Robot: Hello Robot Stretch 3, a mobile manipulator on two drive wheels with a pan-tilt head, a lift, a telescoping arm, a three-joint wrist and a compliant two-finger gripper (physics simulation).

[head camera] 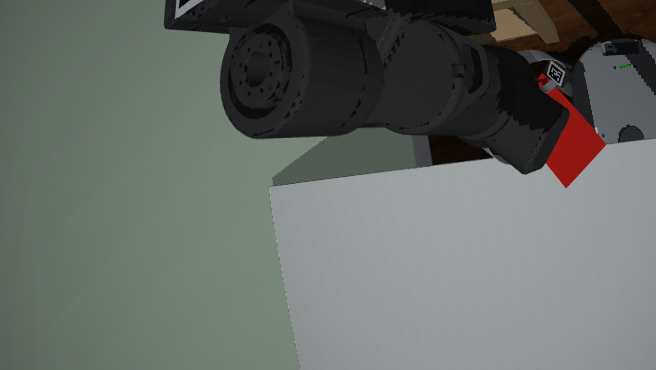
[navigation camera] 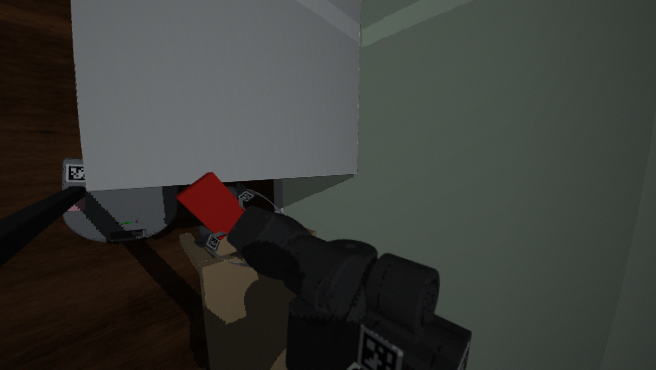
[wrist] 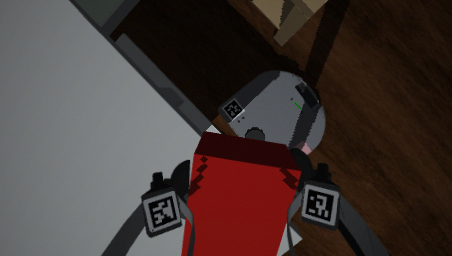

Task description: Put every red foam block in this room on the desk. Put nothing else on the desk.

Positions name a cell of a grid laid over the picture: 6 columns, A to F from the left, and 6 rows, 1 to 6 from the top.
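On the head camera I can see my gripper (head camera: F2), and there's a red foam block (head camera: F3) and a grey desk (head camera: E5) too. The navigation camera gives me my gripper (navigation camera: B4) again, plus the desk (navigation camera: B2). And in the wrist view, it's my gripper (wrist: D5) and the desk (wrist: B3).
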